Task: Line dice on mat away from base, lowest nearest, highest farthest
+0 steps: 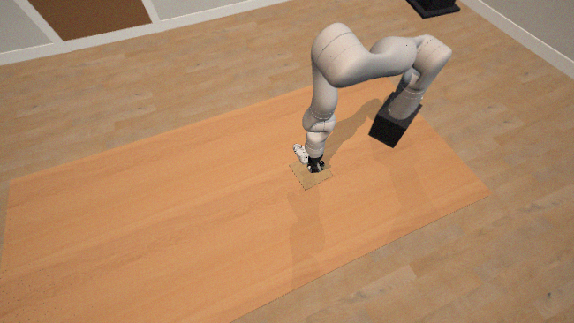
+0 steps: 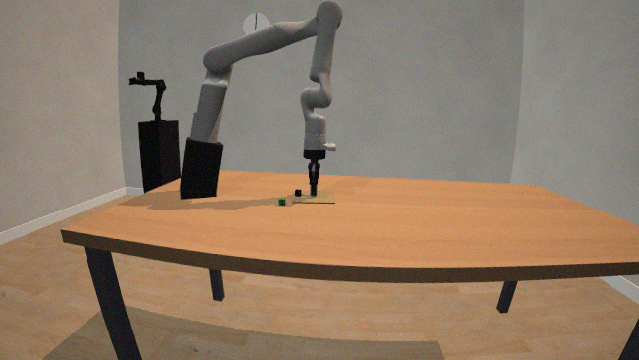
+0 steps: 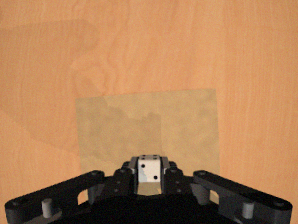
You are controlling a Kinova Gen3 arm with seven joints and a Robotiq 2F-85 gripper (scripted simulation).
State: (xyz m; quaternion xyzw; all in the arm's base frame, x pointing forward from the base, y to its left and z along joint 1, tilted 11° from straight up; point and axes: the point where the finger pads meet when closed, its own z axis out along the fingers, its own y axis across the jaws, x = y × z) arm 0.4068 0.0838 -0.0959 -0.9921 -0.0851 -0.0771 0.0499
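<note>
Right now the white die is 1 cm below my hand. Round my hand: black die: 5 cm behind, 1 cm to the right, 1 cm below; tan mat: 3 cm below; green die: 7 cm behind, 11 cm to the right, 2 cm below.
</note>
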